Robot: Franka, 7 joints.
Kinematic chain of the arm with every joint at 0, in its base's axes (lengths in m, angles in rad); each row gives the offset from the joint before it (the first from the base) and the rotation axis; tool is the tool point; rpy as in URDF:
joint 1: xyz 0 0 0.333 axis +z
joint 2: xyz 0 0 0 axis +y
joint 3: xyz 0 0 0.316 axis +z
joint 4: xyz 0.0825 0 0 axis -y
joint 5: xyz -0.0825 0 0.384 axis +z
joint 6: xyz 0 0 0 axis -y
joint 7: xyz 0.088 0 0 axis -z
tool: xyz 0 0 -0.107 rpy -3.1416 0 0
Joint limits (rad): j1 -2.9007..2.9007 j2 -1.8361..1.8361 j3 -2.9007..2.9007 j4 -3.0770..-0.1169 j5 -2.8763..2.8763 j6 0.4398..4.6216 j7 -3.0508..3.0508
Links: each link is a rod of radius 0.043 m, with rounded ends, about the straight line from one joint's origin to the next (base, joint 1, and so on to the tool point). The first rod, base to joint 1, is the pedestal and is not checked.
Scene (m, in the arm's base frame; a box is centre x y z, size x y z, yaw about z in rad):
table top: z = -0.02
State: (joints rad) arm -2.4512 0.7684 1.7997 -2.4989 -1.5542 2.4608 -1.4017
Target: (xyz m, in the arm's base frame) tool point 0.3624 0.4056 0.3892
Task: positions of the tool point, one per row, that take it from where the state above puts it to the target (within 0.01 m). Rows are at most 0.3 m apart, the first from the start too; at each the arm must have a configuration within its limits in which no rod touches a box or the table.
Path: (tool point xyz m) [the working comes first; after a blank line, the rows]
Joints at the target: -1.7245 -0.0058 2.5287 -2.2382 -1.5345 2.5993 -1.4017
Straight joint move there: clear.

1: 0.4746 -0.0906 0.4296
2: 0.4829 0.1614 0.4391
3: 0.3624 0.4056 0.3892

